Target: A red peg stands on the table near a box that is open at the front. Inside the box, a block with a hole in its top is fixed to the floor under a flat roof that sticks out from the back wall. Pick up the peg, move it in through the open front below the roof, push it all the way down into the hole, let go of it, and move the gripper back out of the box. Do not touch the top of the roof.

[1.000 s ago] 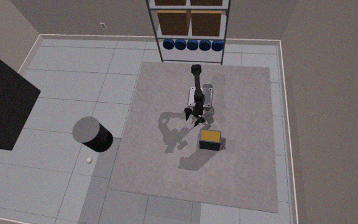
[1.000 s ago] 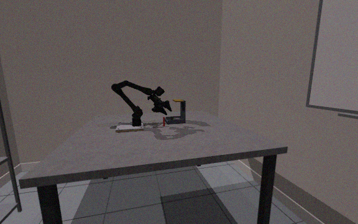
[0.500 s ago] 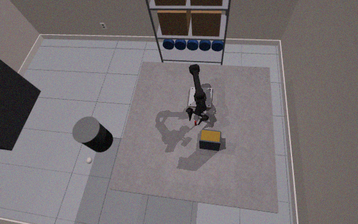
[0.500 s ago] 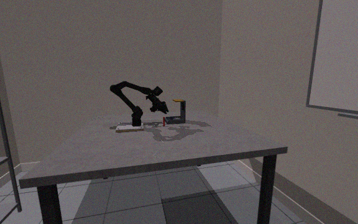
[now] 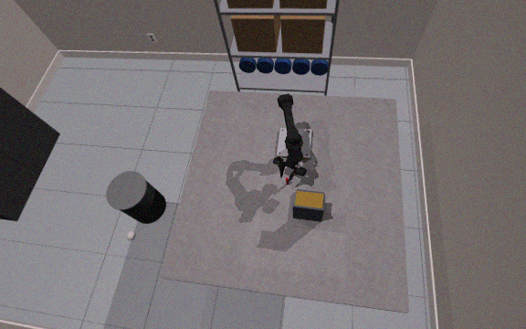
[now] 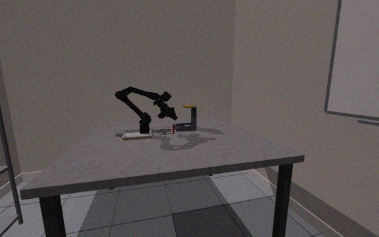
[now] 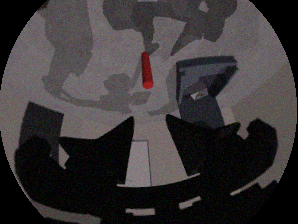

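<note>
The red peg is 80 mm below my gripper tip, 20 mm behind it and 10 mm to the left of it. Round my gripper tip: dark back wall (200 mm ahead, 110 mm to the left, 10 mm below); yellow roof (160 mm ahead, 120 mm to the left, 80 mm above).
</note>
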